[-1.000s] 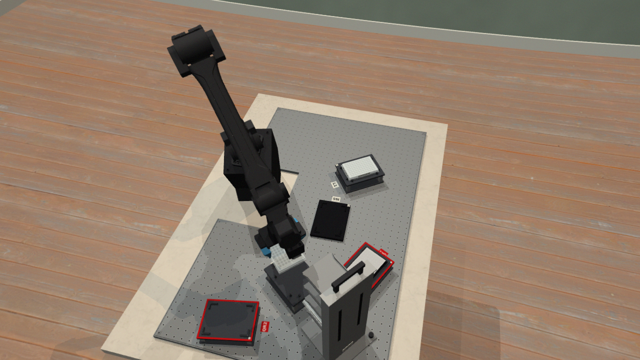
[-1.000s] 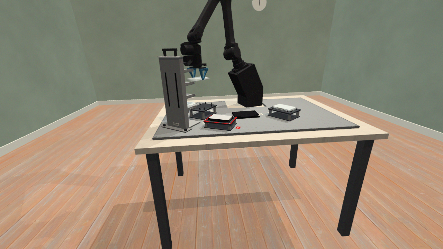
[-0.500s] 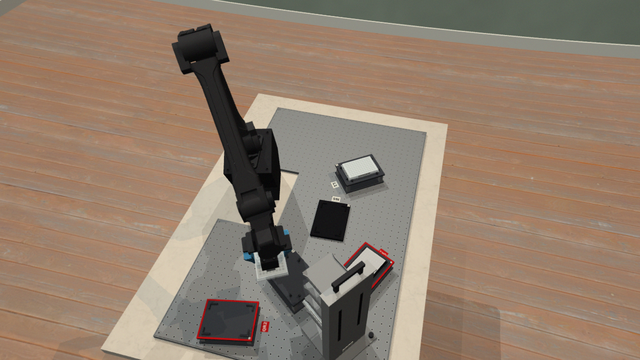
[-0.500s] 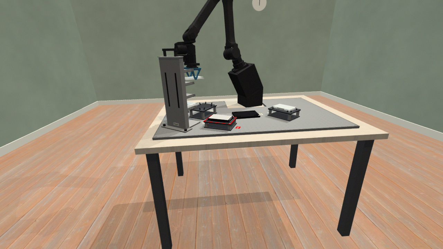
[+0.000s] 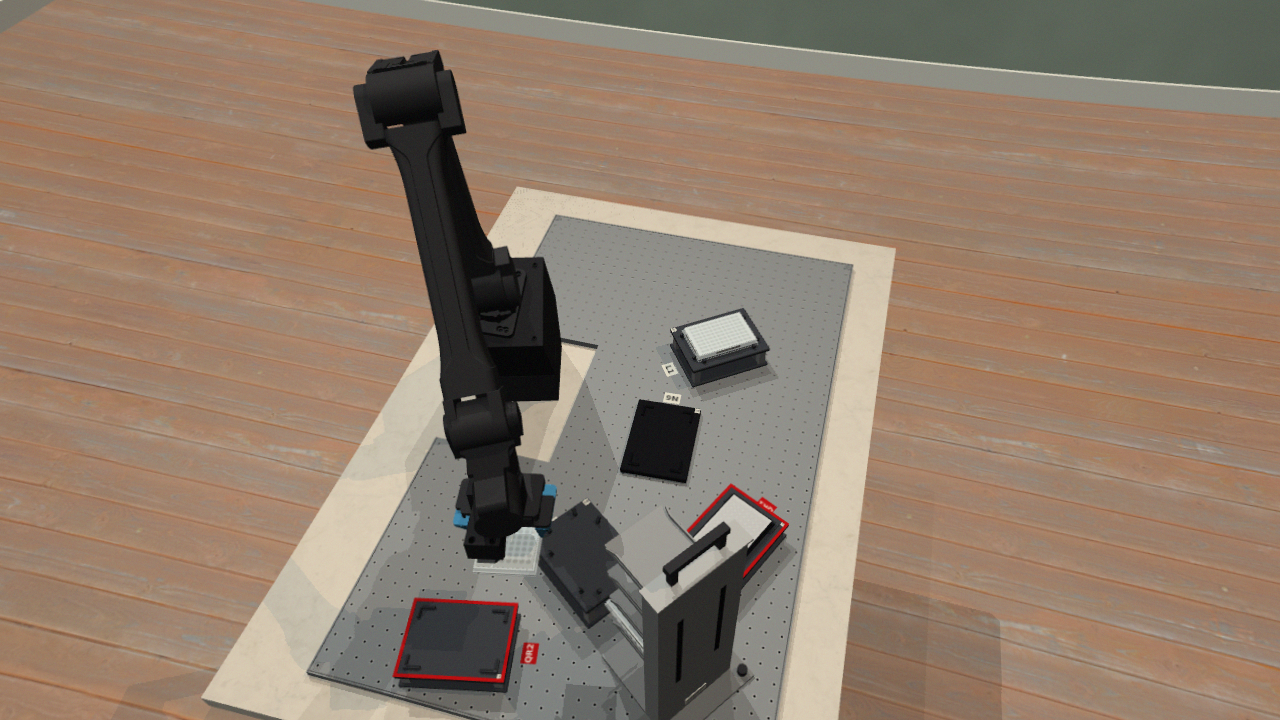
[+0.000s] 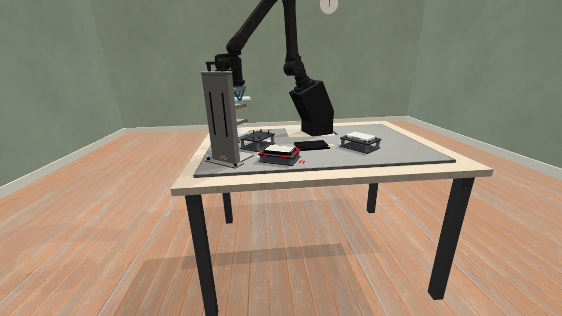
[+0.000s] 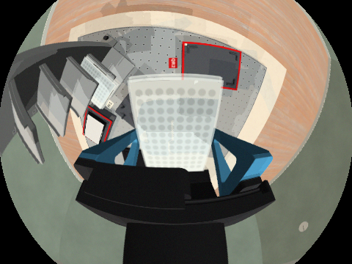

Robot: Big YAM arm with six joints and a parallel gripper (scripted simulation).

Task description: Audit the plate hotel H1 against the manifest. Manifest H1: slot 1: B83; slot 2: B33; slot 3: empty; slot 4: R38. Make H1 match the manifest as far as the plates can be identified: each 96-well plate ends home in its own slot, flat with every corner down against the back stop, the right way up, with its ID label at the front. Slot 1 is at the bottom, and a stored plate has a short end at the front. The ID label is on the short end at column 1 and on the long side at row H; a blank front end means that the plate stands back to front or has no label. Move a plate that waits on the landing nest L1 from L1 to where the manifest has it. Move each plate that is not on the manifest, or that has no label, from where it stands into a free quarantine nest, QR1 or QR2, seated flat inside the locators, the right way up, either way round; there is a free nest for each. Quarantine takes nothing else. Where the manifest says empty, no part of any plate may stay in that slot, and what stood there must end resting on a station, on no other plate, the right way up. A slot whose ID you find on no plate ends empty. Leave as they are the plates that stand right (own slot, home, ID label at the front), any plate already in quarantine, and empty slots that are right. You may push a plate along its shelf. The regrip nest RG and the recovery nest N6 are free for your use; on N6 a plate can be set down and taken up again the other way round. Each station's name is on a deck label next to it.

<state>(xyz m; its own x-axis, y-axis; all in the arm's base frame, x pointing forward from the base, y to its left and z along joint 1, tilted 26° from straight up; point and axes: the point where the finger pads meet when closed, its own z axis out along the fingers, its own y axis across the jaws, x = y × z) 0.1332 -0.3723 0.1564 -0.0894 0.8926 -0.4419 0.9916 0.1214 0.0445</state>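
My hand is 210 mm above the red-edged quarantine nest QR2, 90 mm past it and 80 mm to the left of it. Also, from my hand: plate hotel H1: 260 mm ahead, 90 mm to the right, 50 mm below; hotel handle: 260 mm ahead, 180 mm above, 90 mm to the right; regrip nest RG: 190 mm below, 80 mm to the left, 80 mm ahead.
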